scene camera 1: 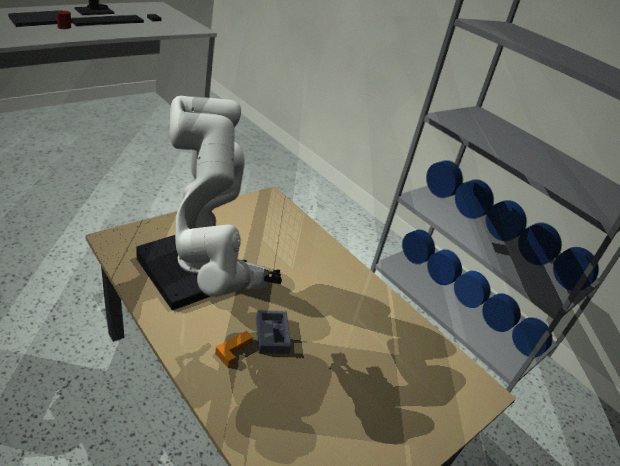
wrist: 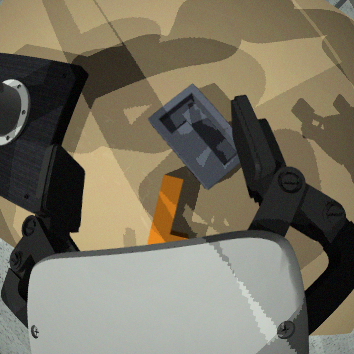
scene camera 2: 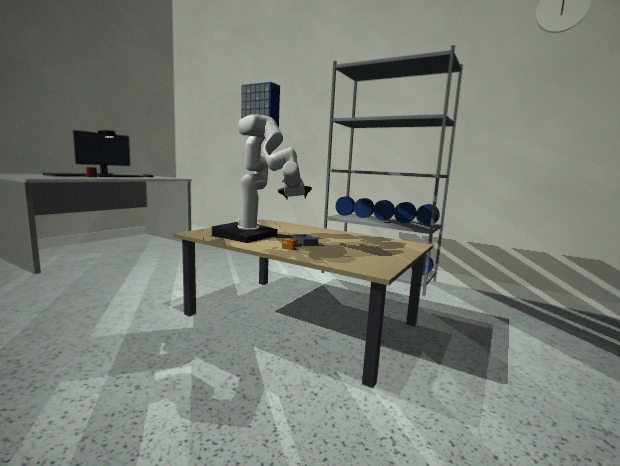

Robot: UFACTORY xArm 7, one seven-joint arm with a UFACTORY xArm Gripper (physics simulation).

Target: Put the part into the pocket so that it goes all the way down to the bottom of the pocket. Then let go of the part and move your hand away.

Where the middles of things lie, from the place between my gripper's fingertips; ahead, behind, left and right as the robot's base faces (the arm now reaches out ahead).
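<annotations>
Relative to the dark grey pocket block (scene camera 1: 273, 334), my gripper is 240 mm above, 50 mm to the right of and 40 mm short of it. Orange L-shaped block (wrist: 160, 231): 20 mm ahead of my hand, 80 mm to the right of it, 240 mm below it.
</annotations>
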